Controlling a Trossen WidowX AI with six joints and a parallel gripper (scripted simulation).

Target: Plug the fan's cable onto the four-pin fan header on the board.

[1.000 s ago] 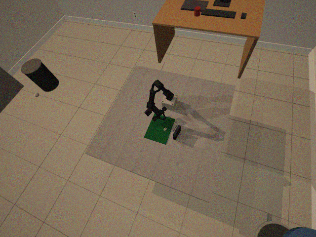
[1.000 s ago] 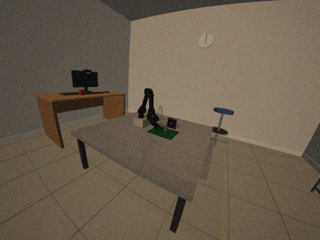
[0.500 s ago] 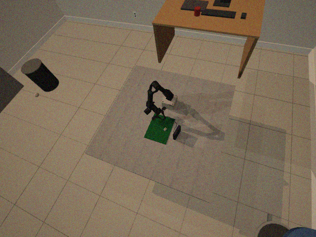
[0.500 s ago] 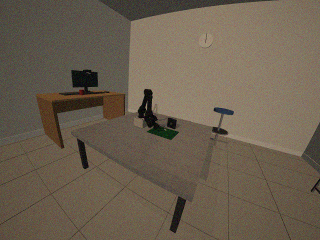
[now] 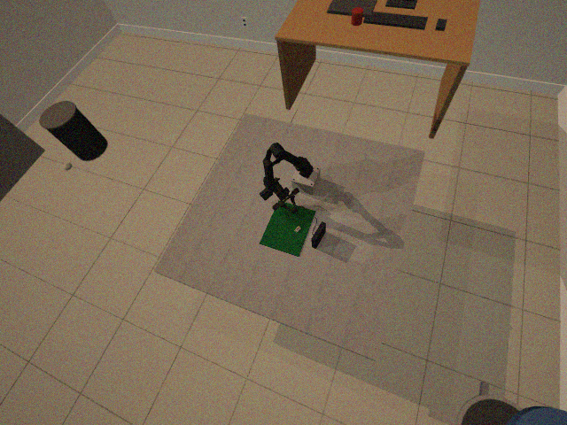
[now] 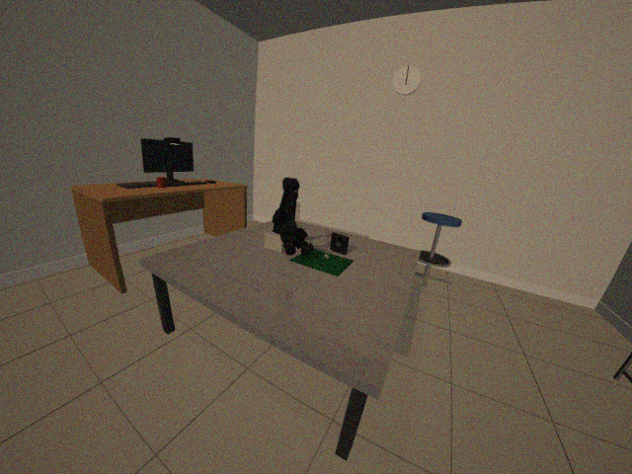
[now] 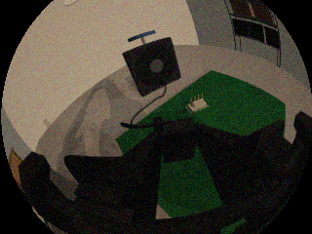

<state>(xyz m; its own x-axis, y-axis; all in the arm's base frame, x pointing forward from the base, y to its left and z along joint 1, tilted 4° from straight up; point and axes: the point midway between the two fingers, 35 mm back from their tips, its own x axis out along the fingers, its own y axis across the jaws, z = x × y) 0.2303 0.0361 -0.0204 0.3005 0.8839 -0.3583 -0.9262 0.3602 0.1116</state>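
Right now my gripper tip is 9 cm short of the green board and 7 cm above it. Round my gripper tip: black fan: 6 cm ahead, 19 cm to the left; then pale four-pin header: 7 cm ahead, 6 cm to the left, 6 cm below; then dark fan plug: 1 cm to the right, 1 cm below.
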